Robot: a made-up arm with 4 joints.
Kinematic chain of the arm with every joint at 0, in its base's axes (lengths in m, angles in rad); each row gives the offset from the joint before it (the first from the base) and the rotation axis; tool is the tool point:
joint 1: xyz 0 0 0.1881 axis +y
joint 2: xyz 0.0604 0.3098 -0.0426 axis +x
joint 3: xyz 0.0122 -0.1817 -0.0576 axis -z
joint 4: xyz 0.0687 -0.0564 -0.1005 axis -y
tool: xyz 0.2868 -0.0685 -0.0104
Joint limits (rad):
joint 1: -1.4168..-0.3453
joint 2: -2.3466..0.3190
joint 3: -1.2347..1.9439
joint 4: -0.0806..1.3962
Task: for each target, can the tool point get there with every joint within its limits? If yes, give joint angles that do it. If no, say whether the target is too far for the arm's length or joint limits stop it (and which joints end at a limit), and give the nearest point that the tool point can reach.
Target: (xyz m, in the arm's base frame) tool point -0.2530 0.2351 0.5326
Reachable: yes | joints -0.8142 -1.2812 1.0994 0.9032
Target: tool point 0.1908 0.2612 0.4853
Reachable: yes | joints -0.9997 -0.1606 -0.8423 0.7715
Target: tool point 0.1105 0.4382 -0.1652
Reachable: no: joint limits stop it (at a limit: joint 1, joint 3, joint 4) | nearest point 0.3732 0.3907 0.0580 | short by 0.348 m
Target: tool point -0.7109 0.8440 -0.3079
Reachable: no: too far | nearest point -0.4053 0.5416 0.0760 | short by 0.576 m
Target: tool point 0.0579 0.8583 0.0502
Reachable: no: joint limits stop it (at a limit: joint 1, joint 2, joint 4) | nearest point -0.0946 0.6077 0.1403 | short by 0.307 m
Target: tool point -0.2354 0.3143 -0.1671
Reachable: no: joint limits stop it (at a limit: joint 1, joint 3) | nearest point -0.3218 0.3169 0.1138 | short by 0.294 m
